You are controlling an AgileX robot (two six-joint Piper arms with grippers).
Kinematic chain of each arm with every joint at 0, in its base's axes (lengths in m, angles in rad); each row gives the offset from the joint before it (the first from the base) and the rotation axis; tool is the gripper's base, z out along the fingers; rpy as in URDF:
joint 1: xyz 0 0 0.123 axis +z
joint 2: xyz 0 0 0 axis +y
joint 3: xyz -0.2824 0 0.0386 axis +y
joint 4: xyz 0.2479 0 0.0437 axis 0.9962 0 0.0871
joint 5: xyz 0 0 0 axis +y
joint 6: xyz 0.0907 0 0.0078 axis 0.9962 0 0.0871
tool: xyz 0 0 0 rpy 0 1.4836 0
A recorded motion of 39 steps. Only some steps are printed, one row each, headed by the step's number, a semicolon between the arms.
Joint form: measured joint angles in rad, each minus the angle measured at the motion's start. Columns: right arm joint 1, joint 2, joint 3, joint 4, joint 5, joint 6; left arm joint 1, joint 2, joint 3, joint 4, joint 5, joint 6.
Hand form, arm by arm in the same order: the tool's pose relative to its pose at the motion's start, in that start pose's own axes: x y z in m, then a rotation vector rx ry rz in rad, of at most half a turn. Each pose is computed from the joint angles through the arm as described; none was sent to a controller.
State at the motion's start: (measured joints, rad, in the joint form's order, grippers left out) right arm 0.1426 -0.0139 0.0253 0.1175 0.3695 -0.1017; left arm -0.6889 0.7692 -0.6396 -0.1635 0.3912 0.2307
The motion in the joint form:
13: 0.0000 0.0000 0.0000 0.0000 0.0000 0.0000; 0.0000 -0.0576 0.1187 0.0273 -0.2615 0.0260
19: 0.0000 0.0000 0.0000 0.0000 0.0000 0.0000; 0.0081 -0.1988 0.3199 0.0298 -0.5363 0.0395
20: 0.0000 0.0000 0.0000 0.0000 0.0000 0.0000; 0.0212 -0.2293 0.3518 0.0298 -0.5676 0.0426
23: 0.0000 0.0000 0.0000 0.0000 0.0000 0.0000; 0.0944 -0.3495 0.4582 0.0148 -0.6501 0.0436
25: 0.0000 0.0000 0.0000 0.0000 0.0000 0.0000; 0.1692 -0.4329 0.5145 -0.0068 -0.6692 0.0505
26: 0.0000 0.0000 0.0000 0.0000 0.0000 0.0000; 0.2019 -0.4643 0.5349 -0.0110 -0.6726 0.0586
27: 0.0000 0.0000 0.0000 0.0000 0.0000 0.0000; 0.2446 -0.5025 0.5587 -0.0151 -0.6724 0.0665
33: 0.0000 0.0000 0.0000 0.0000 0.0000 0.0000; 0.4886 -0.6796 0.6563 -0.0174 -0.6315 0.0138
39: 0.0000 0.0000 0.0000 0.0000 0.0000 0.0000; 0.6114 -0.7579 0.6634 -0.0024 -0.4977 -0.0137
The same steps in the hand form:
13: 0.0000 0.0000 0.0000 0.0000 0.0000 0.0000; 0.0112 0.0030 -0.0023 -0.0639 -0.1913 0.0500
19: 0.0000 0.0000 0.0000 0.0000 0.0000 0.0000; 0.0447 0.0039 -0.0164 -0.1321 -0.3974 0.0646
20: 0.0000 0.0000 0.0000 0.0000 0.0000 0.0000; 0.0511 0.0051 -0.0198 -0.1528 -0.4248 0.0653
23: 0.0000 0.0000 0.0000 0.0000 0.0000 0.0000; 0.0747 0.0106 -0.0326 -0.2469 -0.5113 0.0408
25: 0.0000 0.0000 0.0000 0.0000 0.0000 0.0000; 0.0895 0.0151 -0.0407 -0.3310 -0.5492 0.0173
26: 0.0000 0.0000 0.0000 0.0000 0.0000 0.0000; 0.0952 0.0166 -0.0435 -0.3681 -0.5587 0.0176
27: 0.0000 0.0000 0.0000 0.0000 0.0000 0.0000; 0.1022 0.0182 -0.0465 -0.4145 -0.5666 0.0170
33: 0.0000 0.0000 0.0000 0.0000 0.0000 0.0000; 0.1344 0.0242 -0.0573 -0.6411 -0.5910 -0.0566
39: 0.0000 0.0000 0.0000 0.0000 0.0000 0.0000; 0.1460 0.0247 -0.0599 -0.7279 -0.5252 -0.0971

